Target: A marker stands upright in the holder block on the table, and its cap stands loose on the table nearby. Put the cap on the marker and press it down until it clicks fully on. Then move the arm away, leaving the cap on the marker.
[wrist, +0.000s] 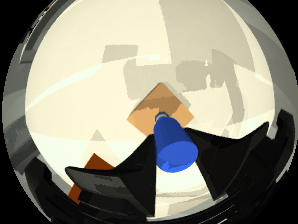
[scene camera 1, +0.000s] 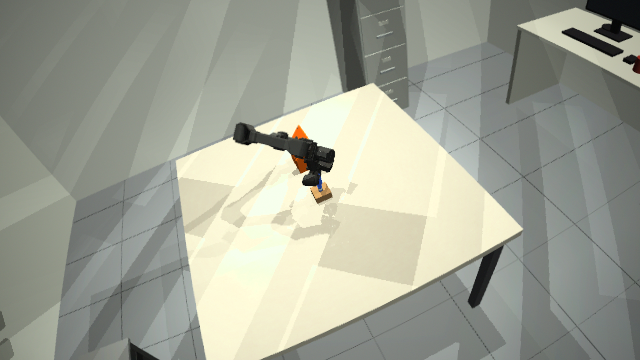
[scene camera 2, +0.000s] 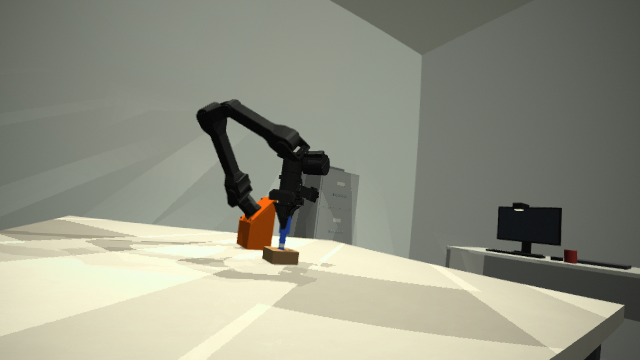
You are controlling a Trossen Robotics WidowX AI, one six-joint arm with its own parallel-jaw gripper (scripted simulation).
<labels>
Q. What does my gripper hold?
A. A blue marker cap.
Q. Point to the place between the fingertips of my gripper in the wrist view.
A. At 169,135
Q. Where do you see a blue marker cap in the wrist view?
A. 175,152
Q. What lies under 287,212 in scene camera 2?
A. My gripper.
</labels>
